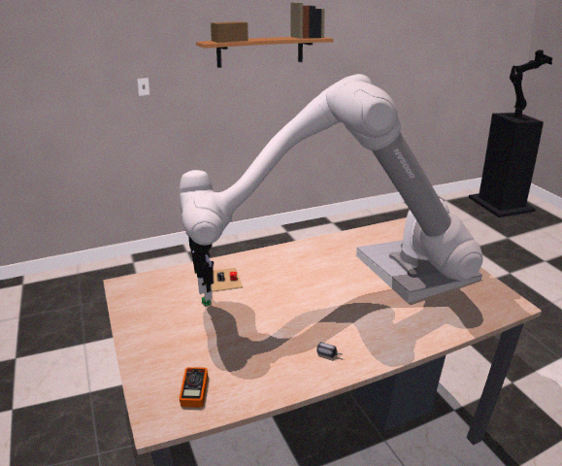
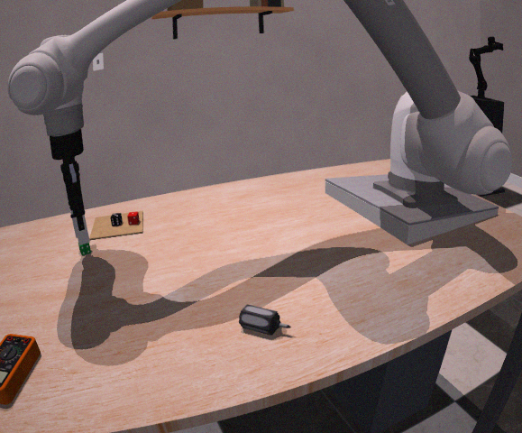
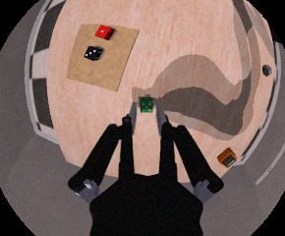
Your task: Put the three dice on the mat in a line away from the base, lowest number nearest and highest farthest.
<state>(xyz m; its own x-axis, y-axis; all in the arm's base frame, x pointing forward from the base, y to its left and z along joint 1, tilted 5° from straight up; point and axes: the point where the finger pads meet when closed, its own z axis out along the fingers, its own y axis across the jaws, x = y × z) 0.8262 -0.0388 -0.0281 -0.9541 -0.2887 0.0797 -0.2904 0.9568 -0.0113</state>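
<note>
My gripper is now 50 mm above the green die. The rest, counted from my hand: black die 130 mm to the right, 80 mm behind, 50 mm below; tan mat 130 mm to the right, 80 mm behind, 60 mm below; red die 120 mm to the right, 120 mm behind, 50 mm below.
</note>
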